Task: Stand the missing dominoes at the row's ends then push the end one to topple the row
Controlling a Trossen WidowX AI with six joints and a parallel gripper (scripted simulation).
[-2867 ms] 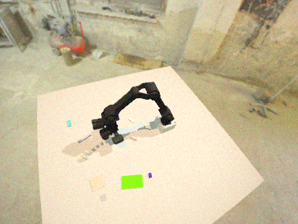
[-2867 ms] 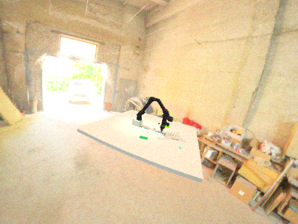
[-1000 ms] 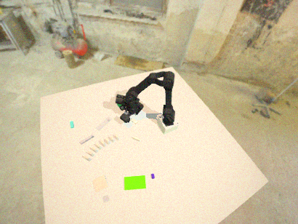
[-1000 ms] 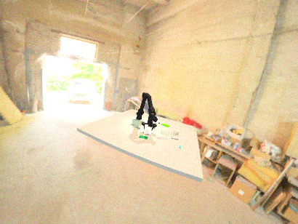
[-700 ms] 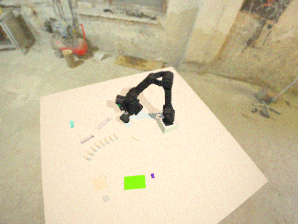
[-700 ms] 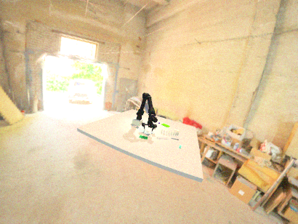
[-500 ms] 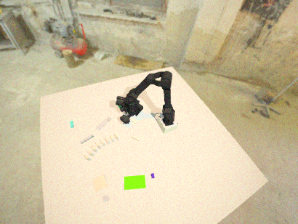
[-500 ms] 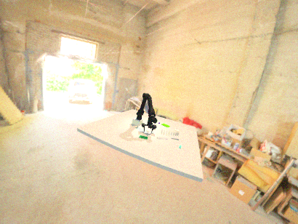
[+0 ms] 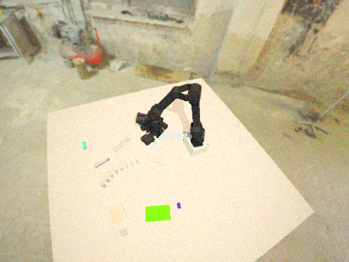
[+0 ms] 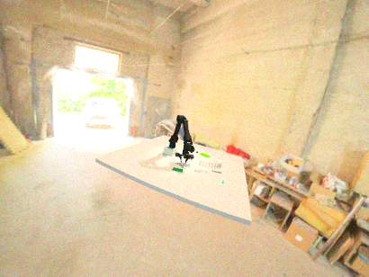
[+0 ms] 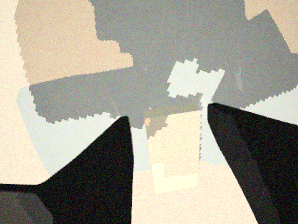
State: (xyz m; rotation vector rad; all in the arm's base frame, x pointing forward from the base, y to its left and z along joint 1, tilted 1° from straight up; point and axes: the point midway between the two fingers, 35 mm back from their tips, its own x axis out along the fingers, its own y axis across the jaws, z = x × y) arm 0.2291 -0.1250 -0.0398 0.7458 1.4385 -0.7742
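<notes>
Now: gripper tip 160 mm to the left of the dark green tile and 30 mm short of it. Also, from my gripper tip: grey bar 330 mm ahead, 80 mm to the left, 10 mm above; teal block 430 mm ahead, 60 mm to the right, 10 mm above; small purple cube 430 mm to the left, 20 mm behind, 10 mm above.
</notes>
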